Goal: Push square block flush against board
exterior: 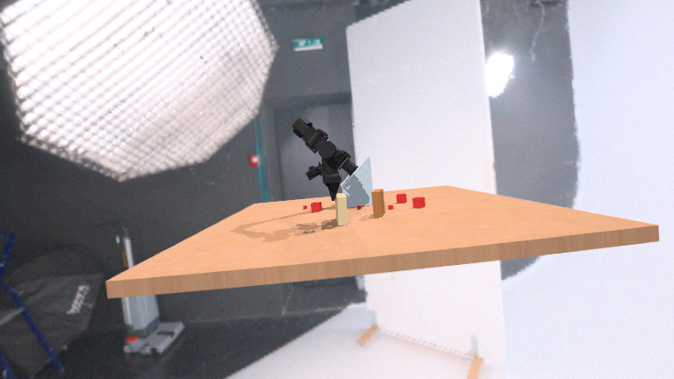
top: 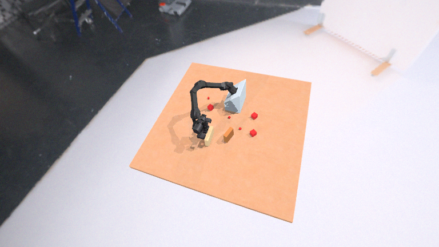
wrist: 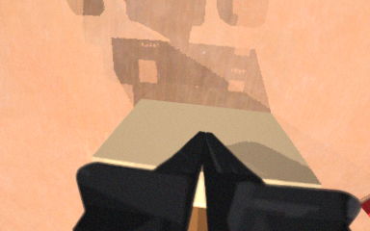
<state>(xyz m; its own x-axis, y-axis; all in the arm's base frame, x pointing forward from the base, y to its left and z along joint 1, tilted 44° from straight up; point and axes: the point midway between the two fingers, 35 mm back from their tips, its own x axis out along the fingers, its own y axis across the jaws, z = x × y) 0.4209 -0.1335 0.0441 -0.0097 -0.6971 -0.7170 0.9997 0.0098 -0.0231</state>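
My gripper tip is now 180 mm to the right of the square block, 50 mm past it and 30 mm above it. Also, from my gripper tip: board (30 mm to the left, 30 mm below).
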